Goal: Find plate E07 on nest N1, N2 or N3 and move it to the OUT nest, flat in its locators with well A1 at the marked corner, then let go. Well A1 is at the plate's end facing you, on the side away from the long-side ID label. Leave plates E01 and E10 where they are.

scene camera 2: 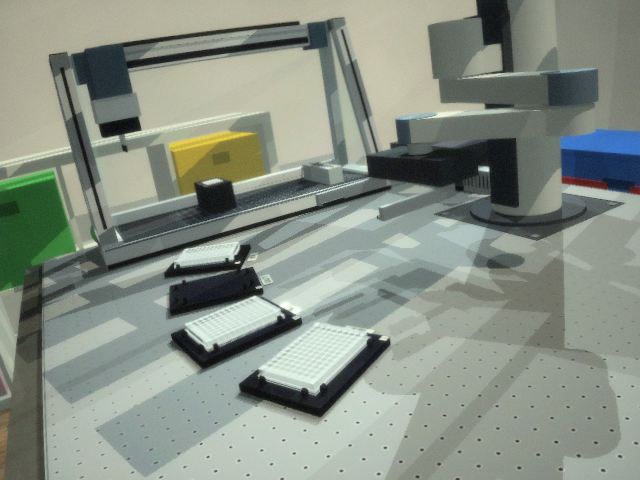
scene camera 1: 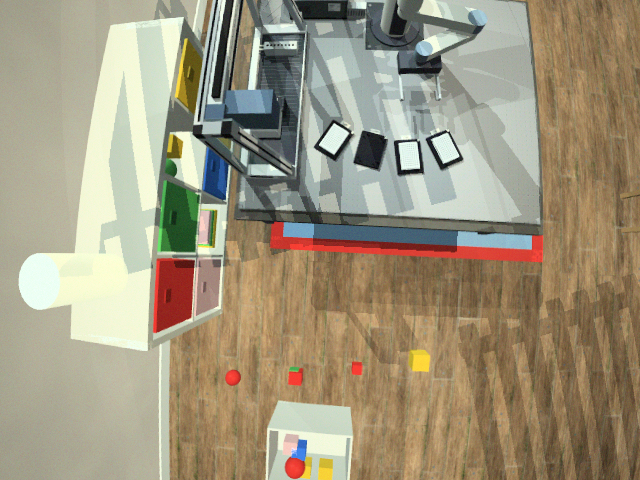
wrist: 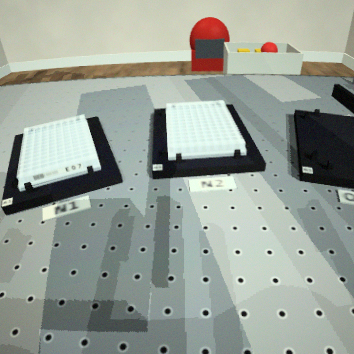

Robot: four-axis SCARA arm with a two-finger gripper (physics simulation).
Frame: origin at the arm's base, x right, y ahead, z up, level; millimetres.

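Where they show: gripper, between the fingertips: (scene camera 2: 346, 206) (scene camera 1: 420, 99) (wrist: 154, 73); arm's base, origin of its link: (scene camera 2: 527, 214) (scene camera 1: 394, 28).
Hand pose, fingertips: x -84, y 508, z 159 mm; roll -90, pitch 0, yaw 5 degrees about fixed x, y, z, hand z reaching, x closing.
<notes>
Things, the pixels of their top centre, and the offset from my fingertips. "pt": a spot on its surface instead.
- Plate E07, centre of its top: (scene camera 2: 315, 350) (wrist: 54, 140) (scene camera 1: 446, 147) dx -156, dy +160, dz -120 mm
- black nest N1, a spot on its surface: (wrist: 111, 175) pt dx -74, dy +111, dz -134 mm
- nest N2, a spot on its surface: (wrist: 255, 162) pt dx +75, dy +136, dz -134 mm
- OUT nest, centre of its top: (wrist: 349, 133) (scene camera 2: 212, 281) (scene camera 1: 370, 148) dx +197, dy +185, dz -124 mm
- third white plate, centre of its top: (scene camera 2: 206, 251) (scene camera 1: 334, 138) dx +369, dy +143, dz -120 mm
- blue-grey head, a spot on its surface: (scene camera 2: 107, 72) pt dx +549, dy +235, dz +285 mm
Plate E07 (scene camera 1: 444, 148) (scene camera 2: 316, 356) (wrist: 59, 147), white, lies on black nest N1 (wrist: 111, 175); its printed ID faces the wrist camera. Another white plate (scene camera 1: 409, 155) (scene camera 2: 235, 321) (wrist: 202, 129) lies on nest N2 (wrist: 255, 162); its ID does not show. The OUT nest (scene camera 1: 370, 149) (scene camera 2: 214, 290) (wrist: 327, 145) is black and empty, cut off at the wrist view's right edge, with a small white corner tag at its near left. A third white plate (scene camera 1: 334, 138) (scene camera 2: 209, 254) lies on the far nest, ID unreadable. My gripper (scene camera 1: 420, 98) (scene camera 2: 347, 206) is open and empty, on the arm's side of N1 and N2, above the table.
A gantry frame (scene camera 1: 302, 77) (scene camera 2: 178, 235) with a blue-grey head (scene camera 1: 251, 108) (scene camera 2: 107, 72) stands beside the third-plate nest. The arm's column (scene camera 2: 532, 175) rises at the table's back. Small label cards (wrist: 66, 208) (wrist: 212, 183) lie before N1 and N2.
</notes>
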